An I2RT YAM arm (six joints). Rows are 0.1 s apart.
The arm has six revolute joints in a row. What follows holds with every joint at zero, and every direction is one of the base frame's. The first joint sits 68 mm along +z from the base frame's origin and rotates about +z. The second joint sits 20 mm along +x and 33.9 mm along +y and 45.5 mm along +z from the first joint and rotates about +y. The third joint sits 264 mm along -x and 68.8 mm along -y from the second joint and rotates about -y. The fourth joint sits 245 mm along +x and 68.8 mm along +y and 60 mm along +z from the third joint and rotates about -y. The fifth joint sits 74 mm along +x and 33.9 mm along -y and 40.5 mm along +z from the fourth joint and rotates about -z. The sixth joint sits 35.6 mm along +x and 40.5 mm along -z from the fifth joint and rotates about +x. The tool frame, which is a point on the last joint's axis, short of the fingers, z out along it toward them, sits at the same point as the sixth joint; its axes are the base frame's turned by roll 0, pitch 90 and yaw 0 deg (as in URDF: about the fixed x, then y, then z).
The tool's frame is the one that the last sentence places.
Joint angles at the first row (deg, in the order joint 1, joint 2, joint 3, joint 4, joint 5, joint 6):
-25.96, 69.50, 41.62, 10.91, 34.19, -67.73
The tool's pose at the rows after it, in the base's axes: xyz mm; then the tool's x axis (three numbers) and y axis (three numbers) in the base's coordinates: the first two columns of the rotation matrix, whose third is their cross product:
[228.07 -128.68 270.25 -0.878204 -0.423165 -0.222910 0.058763 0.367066 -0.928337]
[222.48 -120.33 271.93 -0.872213 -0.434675 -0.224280 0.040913 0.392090 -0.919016]
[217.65 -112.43 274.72 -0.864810 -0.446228 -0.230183 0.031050 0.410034 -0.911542]
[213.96 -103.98 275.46 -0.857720 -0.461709 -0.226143 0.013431 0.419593 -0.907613]
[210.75 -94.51 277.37 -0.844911 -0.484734 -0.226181 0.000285 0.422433 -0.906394]
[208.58 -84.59 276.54 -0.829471 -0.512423 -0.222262 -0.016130 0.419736 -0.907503]
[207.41 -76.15 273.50 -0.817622 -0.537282 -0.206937 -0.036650 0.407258 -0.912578]
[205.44 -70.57 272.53 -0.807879 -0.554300 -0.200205 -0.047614 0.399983 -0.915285]
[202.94 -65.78 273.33 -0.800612 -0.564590 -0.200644 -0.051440 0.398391 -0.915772]
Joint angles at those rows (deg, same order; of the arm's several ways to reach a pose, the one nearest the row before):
-25.16, 66.98, 41.95, 4.20, 33.23, -64.72
-24.03, 64.73, 41.80, 0.24, 32.82, -63.52
-22.83, 62.68, 41.80, -2.98, 32.60, -62.43
-21.27, 60.96, 41.48, -5.41, 32.81, -61.90
-19.33, 59.16, 41.17, -7.21, 33.07, -61.59
-17.06, 57.65, 40.33, -7.99, 33.53, -61.60
-14.93, 56.66, 39.18, -7.84, 34.44, -62.24
-13.58, 55.66, 38.49, -8.04, 34.86, -62.60
-12.43, 54.62, 38.25, -8.86, 35.27, -62.42

